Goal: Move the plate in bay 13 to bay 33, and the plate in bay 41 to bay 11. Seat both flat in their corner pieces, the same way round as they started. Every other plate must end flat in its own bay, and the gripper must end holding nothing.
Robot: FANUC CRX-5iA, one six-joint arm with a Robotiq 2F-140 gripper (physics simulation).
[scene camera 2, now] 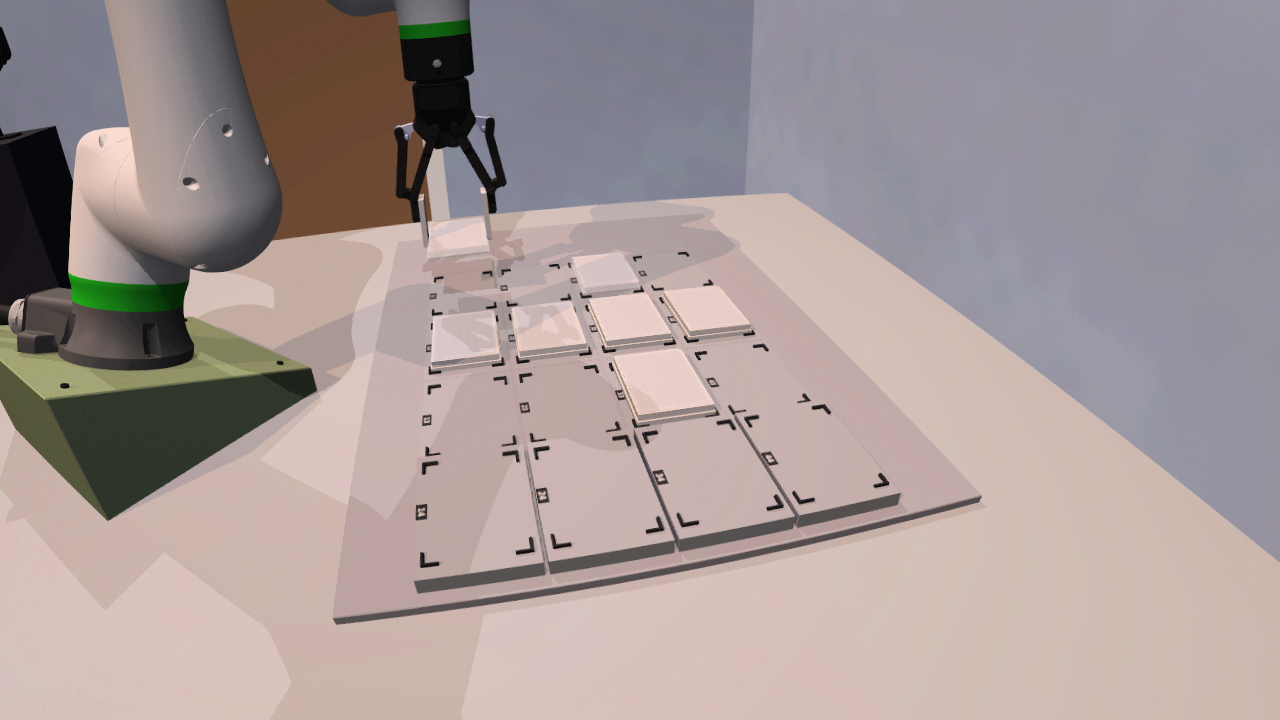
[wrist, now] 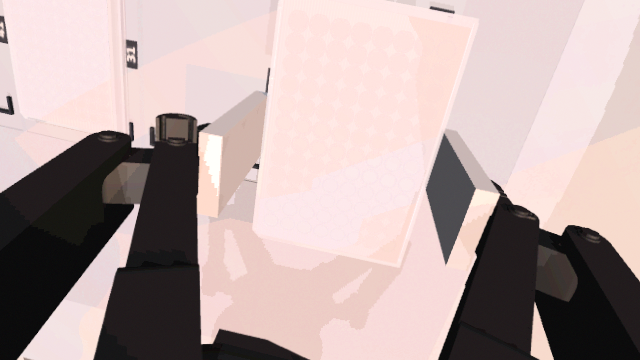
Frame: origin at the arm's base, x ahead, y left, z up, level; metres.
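Seen in the pictures: gripper, fingertip midpoint: [scene camera 2: 458,240] [wrist: 349,139]; arm's base, origin of the base link: [scene camera 2: 127,353].
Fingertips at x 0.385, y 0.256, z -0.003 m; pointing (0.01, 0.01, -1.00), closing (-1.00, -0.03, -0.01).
Note:
Offsets run from my fingertips to a thing's top centre. "spot": to the spot under its first point. Level surfaces: height alone.
My gripper [scene camera 2: 454,227] [wrist: 349,139] is shut on a pale, flat plate {0.000 m ahead, 0.000 m left, 0.011 m up} [scene camera 2: 459,238] [wrist: 350,125], gripped by its two long sides. This plate is roughly level and hangs above and slightly behind bay 11 {spot: 0.002 m ahead, 0.005 m right, 0.083 m down} [scene camera 2: 465,293] at the back left. No plate is in bay 11 or in bay 41 {spot: 0.321 m ahead, 0.008 m left, 0.083 m down} [scene camera 2: 671,270] at the back right. Bay 13 {spot: 0.007 m ahead, 0.332 m right, 0.083 m down} [scene camera 2: 469,416] has no plate either, and its corner pieces show. A plate {0.220 m ahead, 0.324 m right, 0.069 m down} [scene camera 2: 664,383] lies flat in bay 33. Part of the held plate's far edge is out of the wrist view.
A plate {0.213 m ahead, 0.004 m left, 0.069 m down} [scene camera 2: 606,272] [wrist: 65,65] lies in bay 31. Second-row plates {0.003 m ahead, 0.165 m right, 0.069 m down} [scene camera 2: 464,338] {0.110 m ahead, 0.163 m right, 0.069 m down} [scene camera 2: 549,328] {0.217 m ahead, 0.160 m right, 0.069 m down} [scene camera 2: 629,318] {0.324 m ahead, 0.158 m right, 0.069 m down} [scene camera 2: 707,310] fill bays 12, 22, 32 and 42. Bay 21 {spot: 0.111 m ahead, 0.009 m left, 0.083 m down} [scene camera 2: 537,282] beside bay 11 holds no plate. The green robot base [scene camera 2: 205,429] stands left of the board {0.083 m down} [scene camera 2: 371,555].

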